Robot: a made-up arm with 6 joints.
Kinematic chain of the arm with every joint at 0, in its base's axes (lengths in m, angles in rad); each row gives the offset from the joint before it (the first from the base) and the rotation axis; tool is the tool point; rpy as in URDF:
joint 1: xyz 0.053 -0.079 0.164 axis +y
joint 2: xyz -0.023 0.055 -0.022 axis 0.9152 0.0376 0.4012
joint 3: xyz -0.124 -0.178 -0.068 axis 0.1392 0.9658 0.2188
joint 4: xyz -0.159 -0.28 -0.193 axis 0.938 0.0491 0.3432
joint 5: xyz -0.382 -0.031 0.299 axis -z
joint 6: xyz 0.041 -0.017 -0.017 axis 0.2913 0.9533 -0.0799
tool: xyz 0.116 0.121 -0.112 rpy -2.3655 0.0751 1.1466
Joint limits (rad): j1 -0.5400..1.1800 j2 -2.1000..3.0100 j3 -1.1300..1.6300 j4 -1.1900..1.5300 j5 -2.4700..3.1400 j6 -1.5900..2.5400
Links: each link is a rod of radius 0.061 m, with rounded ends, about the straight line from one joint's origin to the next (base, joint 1, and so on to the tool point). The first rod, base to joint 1, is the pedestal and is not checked.
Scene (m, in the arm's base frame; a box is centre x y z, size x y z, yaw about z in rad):
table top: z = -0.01
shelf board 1: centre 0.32 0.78 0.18 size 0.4 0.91 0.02 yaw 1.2
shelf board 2: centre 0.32 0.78 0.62 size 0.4 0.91 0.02 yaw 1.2
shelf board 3: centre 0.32 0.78 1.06 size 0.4 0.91 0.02 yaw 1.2
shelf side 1: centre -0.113 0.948 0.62 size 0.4 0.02 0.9 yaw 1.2
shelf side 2: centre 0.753 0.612 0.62 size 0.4 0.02 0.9 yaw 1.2
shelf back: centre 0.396 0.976 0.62 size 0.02 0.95 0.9 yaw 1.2
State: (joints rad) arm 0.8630 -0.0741 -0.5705 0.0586 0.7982 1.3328
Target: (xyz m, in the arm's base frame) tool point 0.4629 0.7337 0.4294
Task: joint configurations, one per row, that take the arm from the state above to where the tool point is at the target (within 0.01 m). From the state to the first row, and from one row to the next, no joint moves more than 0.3 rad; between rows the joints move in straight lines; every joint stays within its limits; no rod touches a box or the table.
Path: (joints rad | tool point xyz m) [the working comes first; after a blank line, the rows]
Joints at the target: 1.1800 -2.1000 1.6300 -0.1869 2.7652 -0.8322
Straight joint move there: touches shelf board 2.

1: 0.8703 -0.2595 -0.3260 -0.0592 0.9153 1.0564 | -0.4421 -0.4066 0.5036
2: 0.8775 -0.4449 -0.0815 -0.1770 1.0323 0.7800 | -0.3482 -0.3874 0.6301
3: 0.8848 -0.6303 0.1630 -0.2948 1.1494 0.5036 | -0.2393 -0.3227 0.7505
4: 0.8921 -0.8157 0.4075 -0.4126 1.2665 0.2272 | -0.1174 -0.2086 0.8417
5: 0.8994 -1.0011 0.6520 -0.5303 1.3835 -0.0493 | 0.0093 -0.0559 0.8785
6: 0.9066 -1.1864 0.8965 -0.6481 1.5006 -0.3257 | 0.1279 0.1101 0.8453
7: 0.9139 -1.3718 1.1410 -0.7659 1.6177 -0.6021 | 0.2261 0.2575 0.7442
8: 0.9212 -1.5572 1.3855 -0.8837 1.7348 -0.8785 | 0.2956 0.3595 0.5953
9: 0.9285 -1.7426 1.6300 -1.0015 1.8518 -1.1549 | 0.3347 0.4039 0.4294
10: 0.9913 -1.8320 1.6300 -0.7978 2.0802 -1.0742 | 0.4066 0.4743 0.4414
11: 1.0542 -1.9213 1.6300 -0.5942 2.3085 -0.9935 | 0.4520 0.5569 0.4474
12: 1.1171 -2.0107 1.6300 -0.3905 2.5368 -0.9128 | 0.4702 0.6458 0.4438
13: 1.1800 -2.1000 1.6300 -0.1869 2.7652 -0.8322 | 0.4629 0.7337 0.4294

